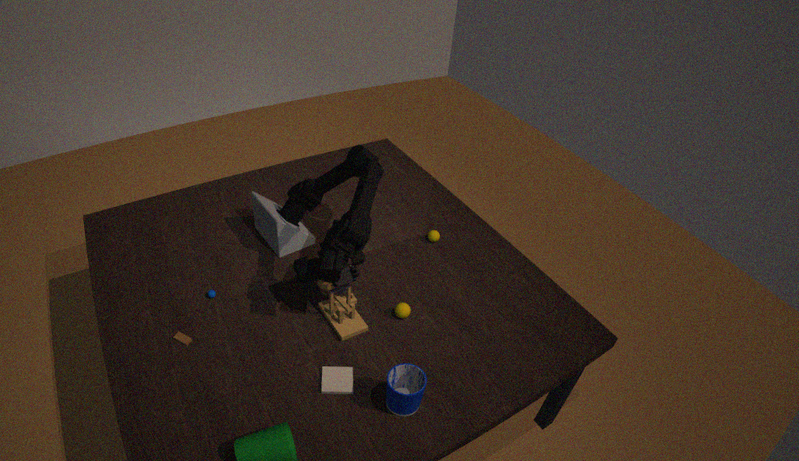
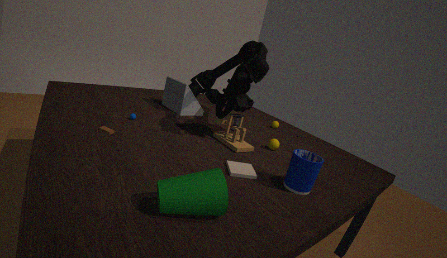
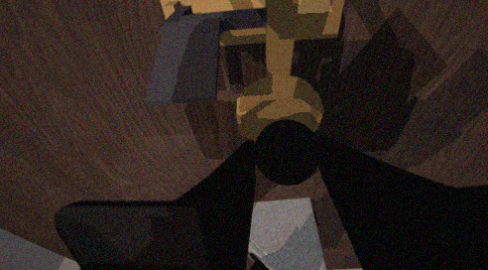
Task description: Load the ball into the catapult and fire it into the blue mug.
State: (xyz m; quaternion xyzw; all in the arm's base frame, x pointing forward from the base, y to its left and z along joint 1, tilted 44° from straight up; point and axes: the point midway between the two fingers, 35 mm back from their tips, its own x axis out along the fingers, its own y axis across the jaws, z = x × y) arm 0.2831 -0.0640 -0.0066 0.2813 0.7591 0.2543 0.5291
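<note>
The dark ball is 1 cm above my gripper tip. From my gripper tip the other things lie so: wooden catapult 7 cm ahead, 1 cm to the left, 2 cm below; white tile 26 cm ahead, 15 cm to the right, 7 cm below; yellow ball 19 cm ahead, 12 cm to the left, 5 cm below.
</note>
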